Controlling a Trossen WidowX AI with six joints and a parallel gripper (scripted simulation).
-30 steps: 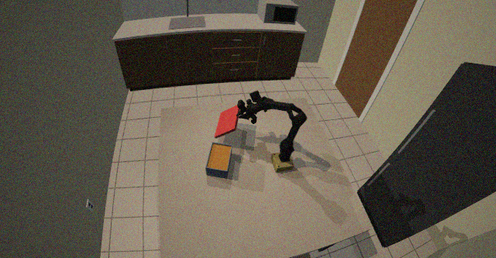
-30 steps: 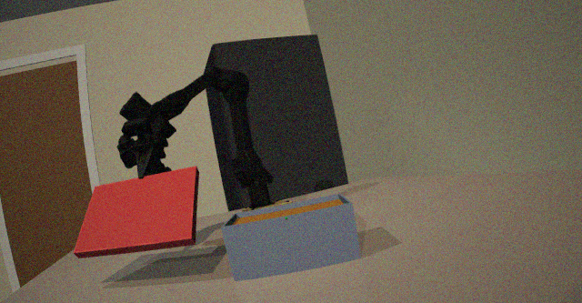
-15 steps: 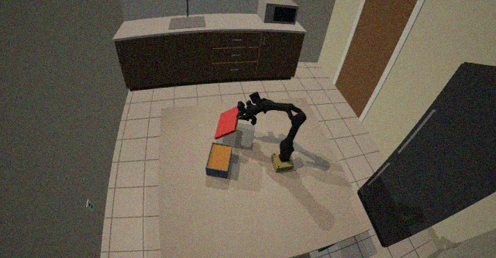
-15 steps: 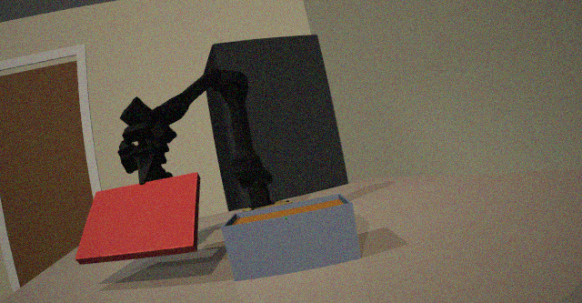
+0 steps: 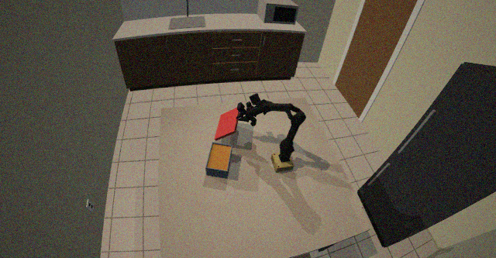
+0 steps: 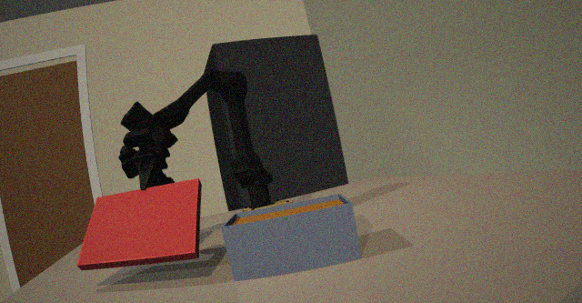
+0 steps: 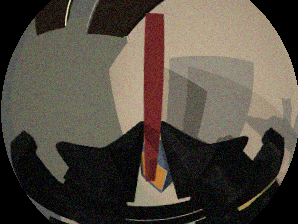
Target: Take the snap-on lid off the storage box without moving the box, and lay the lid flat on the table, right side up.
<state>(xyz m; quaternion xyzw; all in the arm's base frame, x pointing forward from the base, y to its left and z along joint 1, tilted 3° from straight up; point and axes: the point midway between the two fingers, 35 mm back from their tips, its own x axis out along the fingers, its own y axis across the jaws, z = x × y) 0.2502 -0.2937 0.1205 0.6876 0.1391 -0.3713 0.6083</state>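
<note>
My gripper tip is 60 mm short of the red lid, 50 mm above it and 20 mm to the left of it. From my gripper tip the other things lie so: grey-blue storage box 240 mm to the left, 160 mm ahead, 110 mm below.
</note>
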